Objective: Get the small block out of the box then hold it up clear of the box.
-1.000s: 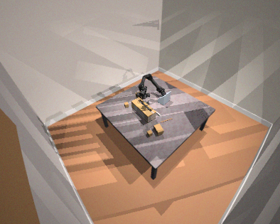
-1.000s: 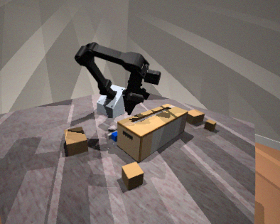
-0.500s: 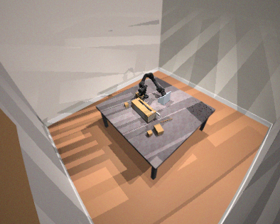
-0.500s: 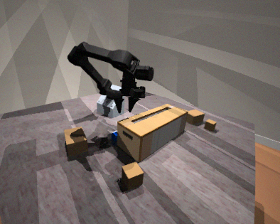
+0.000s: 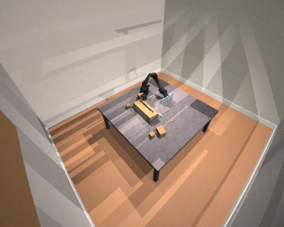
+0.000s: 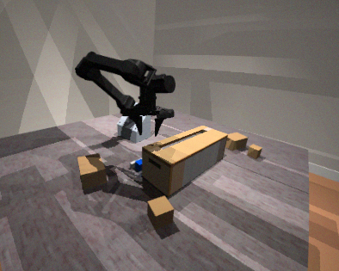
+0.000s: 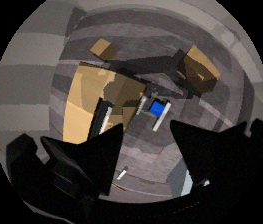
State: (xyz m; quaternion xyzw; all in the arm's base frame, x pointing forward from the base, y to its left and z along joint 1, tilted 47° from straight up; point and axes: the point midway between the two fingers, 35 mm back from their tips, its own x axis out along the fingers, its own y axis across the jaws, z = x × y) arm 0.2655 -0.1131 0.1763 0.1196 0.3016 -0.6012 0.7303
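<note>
Right now the blue block is 140 mm below my gripper tip, 30 mm behind it and 10 mm to the right of it.
</note>
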